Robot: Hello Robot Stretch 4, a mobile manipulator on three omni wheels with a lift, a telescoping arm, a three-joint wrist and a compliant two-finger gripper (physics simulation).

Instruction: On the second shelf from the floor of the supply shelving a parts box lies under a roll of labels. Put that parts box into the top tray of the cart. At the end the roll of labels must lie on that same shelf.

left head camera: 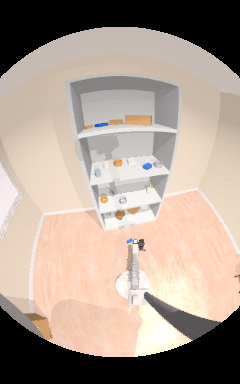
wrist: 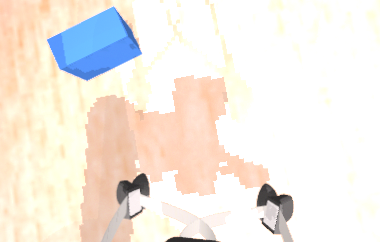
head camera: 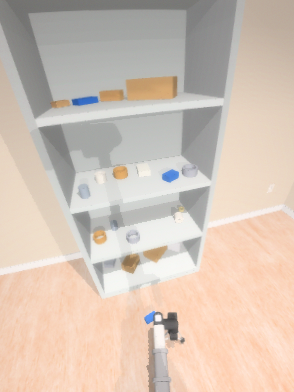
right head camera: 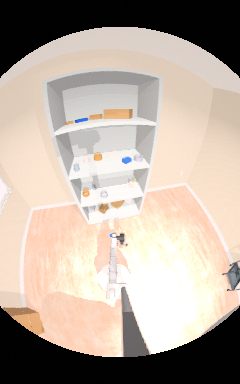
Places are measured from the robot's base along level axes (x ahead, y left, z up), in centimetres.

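Pixels of known places: gripper, between the fingertips: (left head camera: 139, 250) (wrist: 202, 192) (head camera: 172, 341) (right head camera: 121, 244).
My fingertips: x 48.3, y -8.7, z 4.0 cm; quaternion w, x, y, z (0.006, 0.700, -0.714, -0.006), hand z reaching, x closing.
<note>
Behind a point stands the place of what it marks.
A blue box (head camera: 150, 317) {x 64.3, y 5.8, z 3.3 cm} (left head camera: 130, 241) {x 63.3, y 3.6, z 1.3 cm} (right head camera: 112, 235) (wrist: 95, 44) {x 64.5, y 4.6, z 3.3 cm} lies on the floor in front of the supply shelving (head camera: 228, 65) {x 103.3, y -37.7, z 155.2 cm} (right head camera: 157, 100) {x 103.5, y -37.6, z 162.3 cm}. My gripper (head camera: 174, 338) {x 48.3, y -8.7, z 4.0 cm} (wrist: 202, 192) {x 48.3, y -8.7, z 4.0 cm} is open and empty above the floor; in the wrist view the box is ahead and to the left of the fingers. The second shelf from the floor (head camera: 162, 232) {x 106.2, y -7.3, z 50.6 cm} bears a white roll (head camera: 179, 217) {x 115.4, y -21.8, z 56.9 cm} (left head camera: 149, 190) {x 115.5, y -22.1, z 56.1 cm} at the right, an orange ring (head camera: 95, 240) {x 98.2, y 43.0, z 54.3 cm}, a grey ring (head camera: 128, 239) {x 97.5, y 18.3, z 54.4 cm} and a small blue-grey cylinder (head camera: 114, 225) {x 110.9, y 30.1, z 56.5 cm}. Which one is the label roll I cannot tell. Part of the dark cart (right head camera: 234, 275) {x -62.3, y -213.4, z 10.5 cm} shows at the right edge.
Brown boxes (head camera: 131, 263) {x 111.0, y 22.5, z 5.3 cm} (head camera: 155, 253) {x 113.8, y -1.0, z 14.9 cm} stand on the bottom shelf. The third shelf bears a blue box (head camera: 170, 176) {x 105.3, y -12.7, z 100.0 cm}, rings and cylinders. Orange boxes (head camera: 152, 88) {x 115.3, y -4.2, z 147.3 cm} stand on the shelf above. A cardboard box (left head camera: 41, 326) (right head camera: 27, 321) is at the lower left.
</note>
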